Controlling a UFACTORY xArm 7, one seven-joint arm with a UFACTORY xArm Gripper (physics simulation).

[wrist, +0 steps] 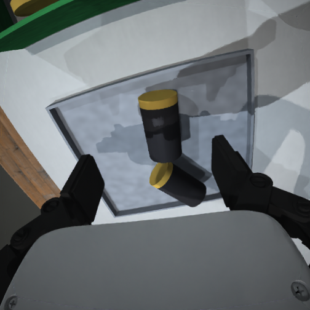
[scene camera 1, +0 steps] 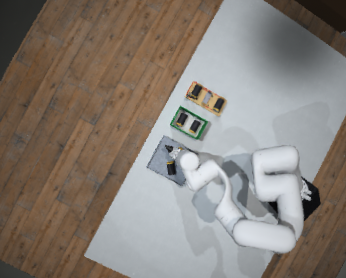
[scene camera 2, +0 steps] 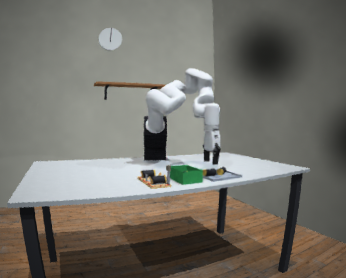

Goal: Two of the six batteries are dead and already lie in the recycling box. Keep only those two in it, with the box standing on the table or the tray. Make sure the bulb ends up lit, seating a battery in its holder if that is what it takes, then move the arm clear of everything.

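Frame: origin at the arm's base, x ahead, y left, z up, level; centimetres.
Where they show: gripper, fingertip midpoint: (scene camera 2: 211,162); arm's base at its link origin: (scene camera 2: 155,125).
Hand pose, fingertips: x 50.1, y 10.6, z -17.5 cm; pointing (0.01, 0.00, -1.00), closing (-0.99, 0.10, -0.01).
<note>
Each offset is from my fingertips to the top centre of the thing. "pt": to the spot under its first point. Level surfaces: height alone.
My gripper (scene camera 1: 176,152) (scene camera 2: 211,160) (wrist: 153,161) is open and empty, pointing down above the grey tray {dy +4.0, dx -0.1, dz -5.8 cm} (scene camera 1: 157,159) (scene camera 2: 233,176) (wrist: 215,132). Two black batteries with yellow ends lie in the tray: one battery (wrist: 162,131) lies ahead of the fingers, and a second battery (wrist: 184,188) lies slanted between them in the wrist view, their ends close together. The green recycling box {dy -15.7, dx +2.2, dz -1.0 cm} (scene camera 1: 204,131) (scene camera 2: 186,175) (wrist: 75,16) stands beside the tray with two batteries inside. The orange holder (scene camera 1: 206,109) carries one battery (scene camera 1: 196,90) (scene camera 2: 148,173) and another battery (scene camera 1: 219,104) (scene camera 2: 158,179). Whether the bulb is lit, I cannot tell.
The white table {dz -7.0 cm} (scene camera 1: 130,220) (scene camera 2: 75,182) carries everything. The green box stands between the tray and the holder. A thin grey upright piece {pt dy -27.6, dx +9.4, dz -2.0 cm} (scene camera 2: 168,175) stands at the holder beside the box. The table's edge runs close to the tray's outer corner.
</note>
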